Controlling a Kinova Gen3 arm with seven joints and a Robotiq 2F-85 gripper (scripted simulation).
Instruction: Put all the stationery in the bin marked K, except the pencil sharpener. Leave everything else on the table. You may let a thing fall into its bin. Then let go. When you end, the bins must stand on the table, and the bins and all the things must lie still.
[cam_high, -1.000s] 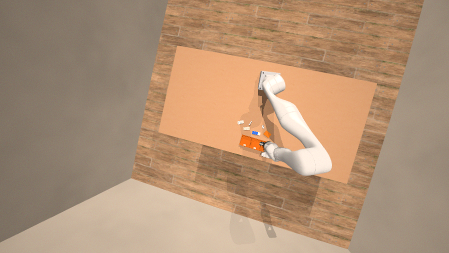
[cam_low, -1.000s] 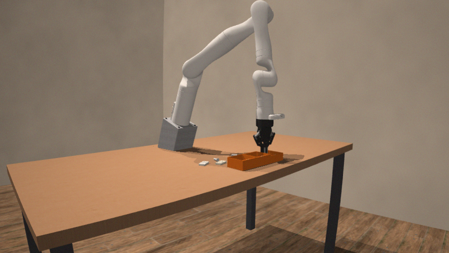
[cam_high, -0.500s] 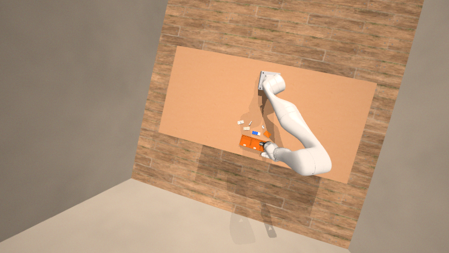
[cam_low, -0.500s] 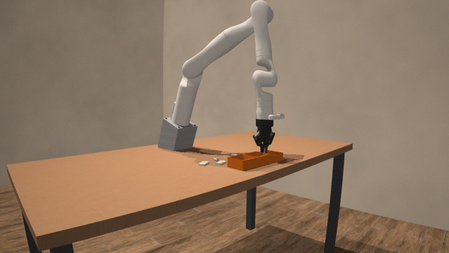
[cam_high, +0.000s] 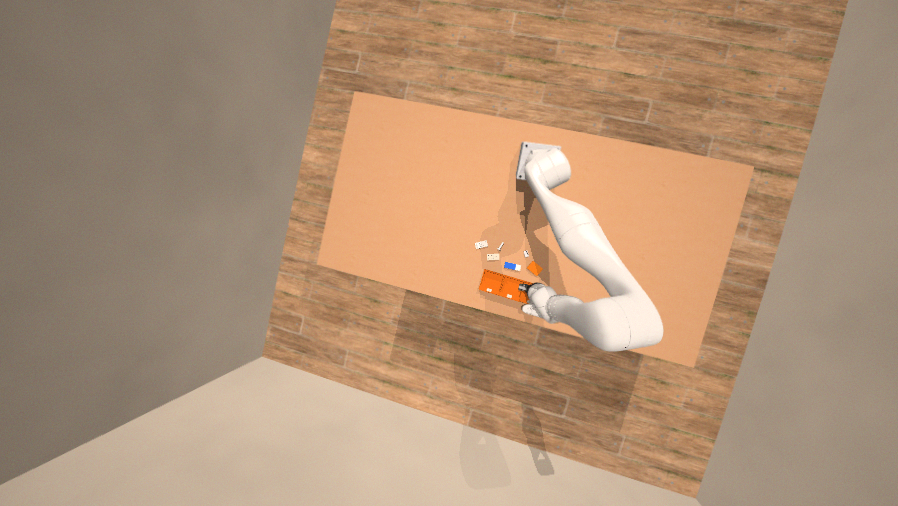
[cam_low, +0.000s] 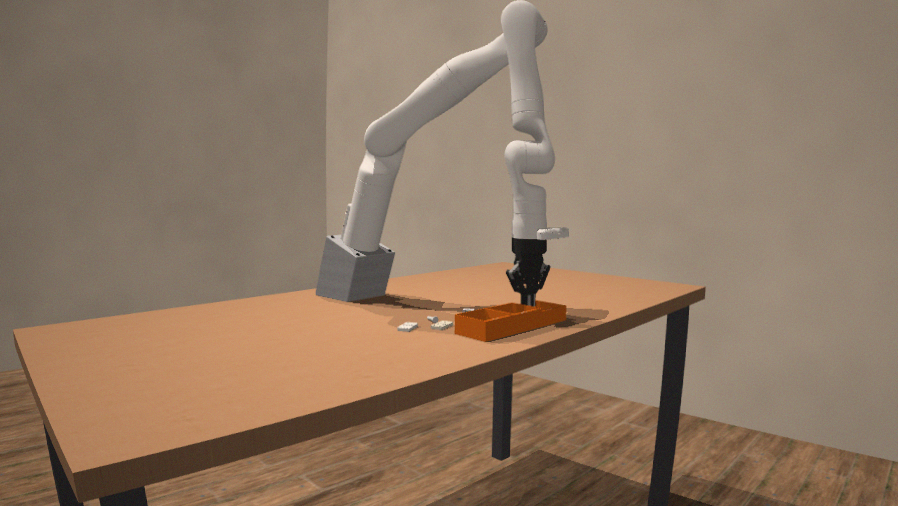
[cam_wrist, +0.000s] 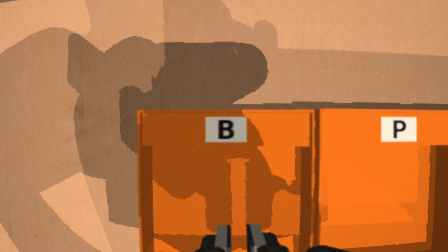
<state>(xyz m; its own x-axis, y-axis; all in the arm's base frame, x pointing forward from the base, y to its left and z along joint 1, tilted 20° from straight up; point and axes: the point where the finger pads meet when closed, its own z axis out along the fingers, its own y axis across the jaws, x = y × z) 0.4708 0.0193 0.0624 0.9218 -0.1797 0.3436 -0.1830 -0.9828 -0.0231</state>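
My hand is 8 cm past the blue eraser, 7 cm to the left of it and 3 cm above it. Round my hand: orange flat pad: 8 cm behind, 3 cm below, 1 cm to the left; tray: 8 cm to the right, 2 cm below, 1 cm ahead; pencil sharpener: 14 cm behind, 3 cm to the right, 3 cm below.
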